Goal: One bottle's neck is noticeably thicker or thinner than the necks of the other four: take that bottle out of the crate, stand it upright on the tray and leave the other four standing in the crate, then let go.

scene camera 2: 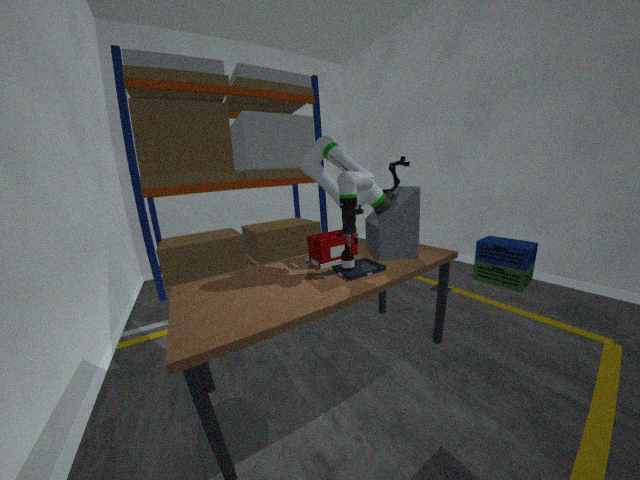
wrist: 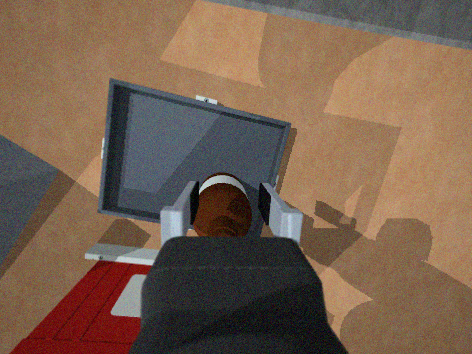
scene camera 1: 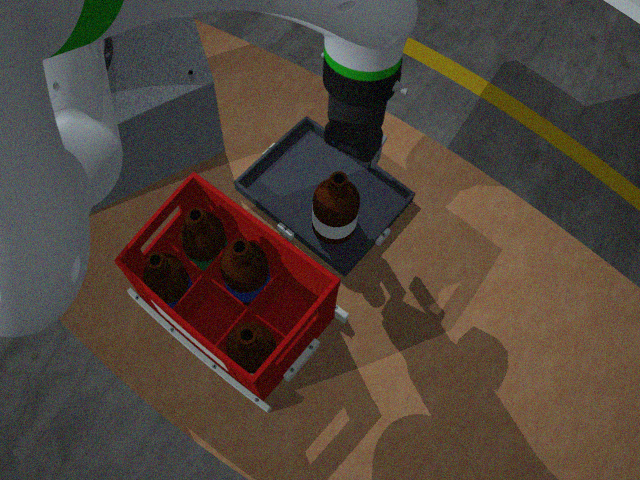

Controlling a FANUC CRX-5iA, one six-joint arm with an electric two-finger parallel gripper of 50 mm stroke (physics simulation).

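Seen in the pictures: gripper, between the fingertips: [scene camera 2: 352, 245] [wrist: 229, 194] [scene camera 1: 357, 154]; arm's base, origin of its link: [scene camera 2: 384, 207].
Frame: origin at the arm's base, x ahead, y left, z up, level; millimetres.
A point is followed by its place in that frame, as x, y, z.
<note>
A brown bottle with a white label [scene camera 1: 336, 204] @[456, 122, -199] [scene camera 2: 347, 261] @[467, 169, -251] [wrist: 222, 205] @[441, 165, -200] stands upright on the dark grey tray [scene camera 1: 289, 167] @[315, 183, -313] [scene camera 2: 370, 267] @[324, 203, -314] [wrist: 167, 145] @[350, 206, -314], towards its crate-side corner. The red crate [scene camera 1: 310, 276] @[497, 5, -190] [scene camera 2: 319, 249] @[539, -18, -205] [wrist: 75, 310] @[293, 13, -202] holds four brown bottles upright: one at the back left [scene camera 1: 204, 237] @[335, -43, -195], one at the front left [scene camera 1: 166, 279] @[332, -132, -194], one in the middle [scene camera 1: 245, 266] @[416, -41, -189] and one at the right front [scene camera 1: 250, 345] @[500, -132, -166]. My gripper [scene camera 1: 373, 157] @[442, 192, -155] [scene camera 2: 349, 240] @[442, 192, -155] [wrist: 229, 194] @[442, 192, -155] is open and empty above the tray. In the wrist view its fingers show on either side of the tray bottle, with gaps.
The crate stands close beside the tray, and its red wall rises higher than the tray's rim. Small light brackets [scene camera 1: 285, 230] @[390, 79, -304] [wrist: 206, 100] @[400, 279, -303] sit at the tray's edges, and rails [scene camera 1: 199, 351] @[415, -176, -289] lie along the crate. The grey robot pedestal [scene camera 1: 165, 139] @[147, 50, -202] [scene camera 2: 395, 232] @[99, 191, -139] stands on the wooden table [scene camera 2: 258, 310] @[1018, 275, -319].
</note>
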